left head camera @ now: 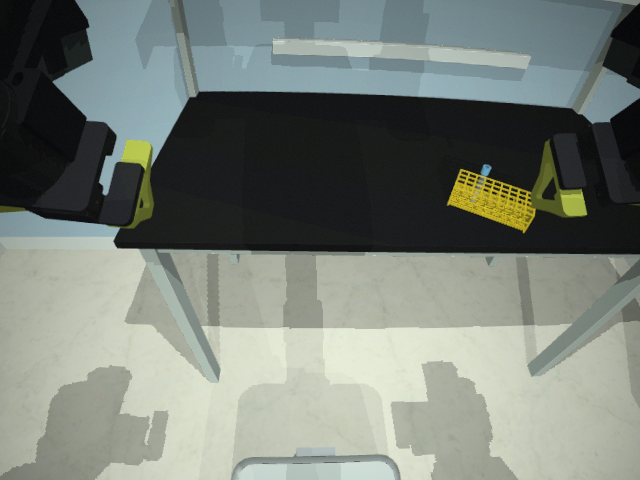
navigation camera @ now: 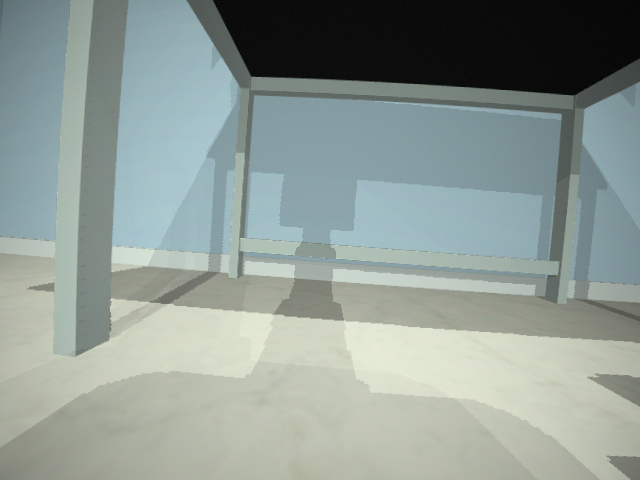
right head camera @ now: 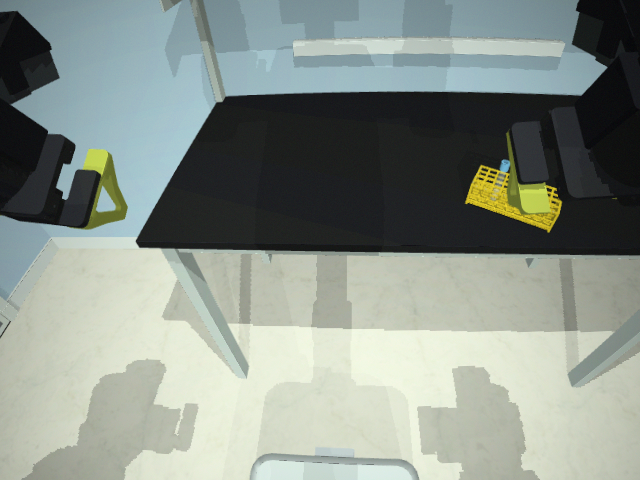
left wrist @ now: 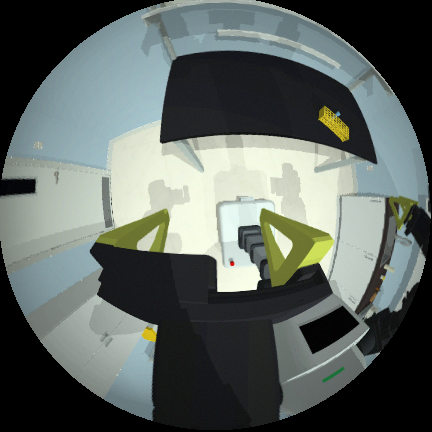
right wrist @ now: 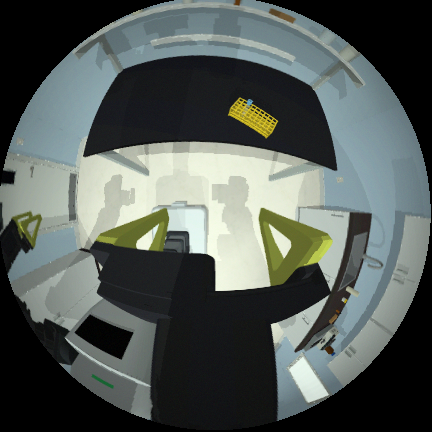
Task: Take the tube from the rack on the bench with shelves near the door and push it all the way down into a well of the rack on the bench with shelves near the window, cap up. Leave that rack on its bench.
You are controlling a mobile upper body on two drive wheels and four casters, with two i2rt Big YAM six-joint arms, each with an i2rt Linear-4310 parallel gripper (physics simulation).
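Places are measured from the left arm's base along level axes (x right, y ahead, z up), in millimetres.
Where they show: left gripper, fingertip midpoint: (left head camera: pixel 101 206) (right head camera: pixel 84 209) (left wrist: pixel 213 213) (right wrist: pixel 35 214); right gripper, fingertip midpoint: (left head camera: pixel 575 199) (right head camera: pixel 560 194) (left wrist: pixel 394 197) (right wrist: pixel 213 212).
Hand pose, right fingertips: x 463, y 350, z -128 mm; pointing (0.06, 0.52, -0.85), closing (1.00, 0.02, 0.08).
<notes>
After its pixels a point has its place.
A yellow wire rack (left head camera: pixel 485 209) {x 627, y 709, z -468 mm} (right head camera: pixel 555 209) {x 738, y 697, z -462 mm} (left wrist: pixel 334 125) {x 681, y 747, z -488 mm} (right wrist: pixel 255 119) {x 676, y 746, z -487 mm} stands at the right of the black bench top (left head camera: pixel 310 170) {x 204, y 889, z -496 mm} (right head camera: pixel 310 170) {x 161, y 890, z -496 mm} (left wrist: pixel 240 100) {x 127, y 799, z -496 mm} (right wrist: pixel 175 110) {x 314, y 776, z -496 mm}. A clear tube with a blue cap (left head camera: pixel 485 169) {x 608, y 749, z -379 mm} (right head camera: pixel 505 165) {x 610, y 748, z -379 mm} (left wrist: pixel 338 114) {x 612, y 747, z -381 mm} (right wrist: pixel 249 102) {x 613, y 748, z -381 mm} stands in it near its left end, cap up. The views do not show whether this is the door or window bench. My left gripper (left wrist: pixel 213 213) {x -4, y 341, z -134 mm} is open and empty, left of the rack. My right gripper (right wrist: pixel 213 212) {x 463, y 350, z -128 mm} is open and empty; its finger (left head camera: pixel 571 204) {x 463, y 350, z -128 mm} (right head camera: pixel 533 200) {x 463, y 350, z -128 mm} overlaps the rack's right part in the right head camera.
Shelf posts (left head camera: pixel 184 51) {x -216, y 1337, z -331 mm} (right head camera: pixel 208 49) {x -210, y 1337, z -301 mm} rise behind the bench. A bench leg (left head camera: pixel 180 315) {x -188, y 655, z -860 mm} (navigation camera: pixel 82 206) {x -173, y 661, z -1168 mm} stands at the front left. My white base (left head camera: pixel 315 470) {x 222, y 278, z -1150 mm} is before the bench. A dark counter (right wrist: pixel 361 220) {x 1803, y 267, z -500 mm} is at the right. A small yellow thing (left wrist: pixel 149 334) {x -1203, y -1555, z -960 mm} shows at lower left.
</notes>
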